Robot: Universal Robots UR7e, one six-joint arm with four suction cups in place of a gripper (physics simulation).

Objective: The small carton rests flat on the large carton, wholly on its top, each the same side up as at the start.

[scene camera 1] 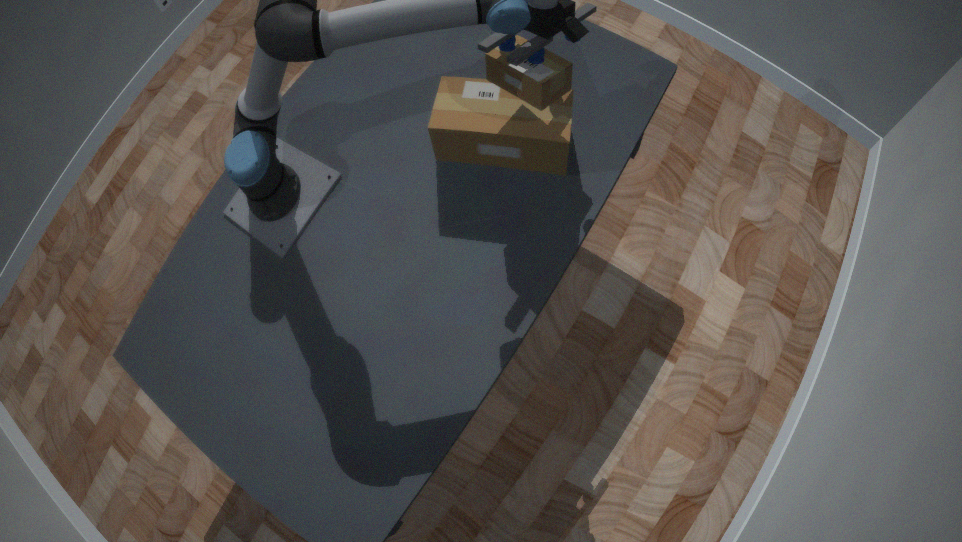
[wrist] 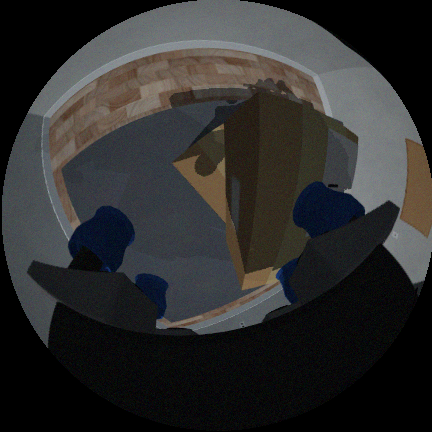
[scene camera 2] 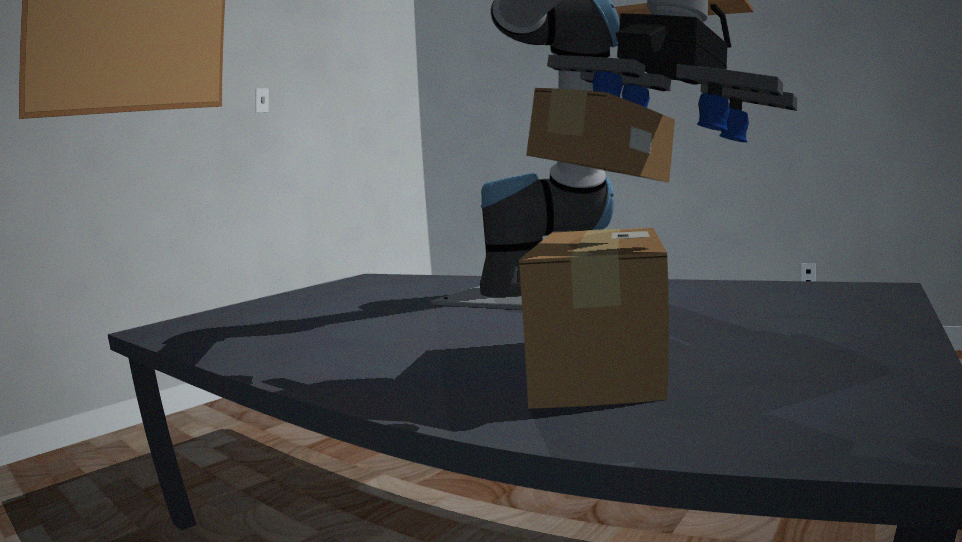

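Pixels of known places: hand at its tool point: (wrist: 214,251) (scene camera 2: 670,124); arm's base at its link origin: (scene camera 1: 274,193) (scene camera 2: 517,289).
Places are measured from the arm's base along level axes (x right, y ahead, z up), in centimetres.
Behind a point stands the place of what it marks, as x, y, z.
My gripper (scene camera 1: 521,50) (scene camera 2: 620,90) (wrist: 307,240) has blue suction cups. Two of them hold the small carton (scene camera 1: 552,87) @(-44.8, 50.5, 28.9) (scene camera 2: 585,127) @(-48.8, 51.1, 27.3) (wrist: 280,175) @(-50.9, 46.8, 30.5) by its top, toward one side of the gripper; the other two hang free. The small carton is in the air, looks slightly tilted, lower at the right in scene camera 2, and is turned relative to the large carton. The large carton (scene camera 1: 464,114) @(-36.3, 34.1, 14.5) (scene camera 2: 592,336) @(-49.1, 53.2, 6.6) (wrist: 207,187) @(-51.5, 43.9, 14.5) stands on the table, its taped, labelled top up. A clear gap shows between the cartons in scene camera 2. The small carton hides part of the large one's top in scene camera 1.
The dark table (scene camera 1: 403,296) @(0.4, 44.0, -1.0) (scene camera 2: 774,377) @(-66.9, 39.9, -0.9) carries the arm's base plate (scene camera 1: 306,164) @(-10.8, 2.2, 0.0), away from the large carton. The large carton stands near a long table edge. Shadows of the arm and cartons fall across the table. A brown board (scene camera 2: 121,53) (wrist: 417,190) hangs on a wall.
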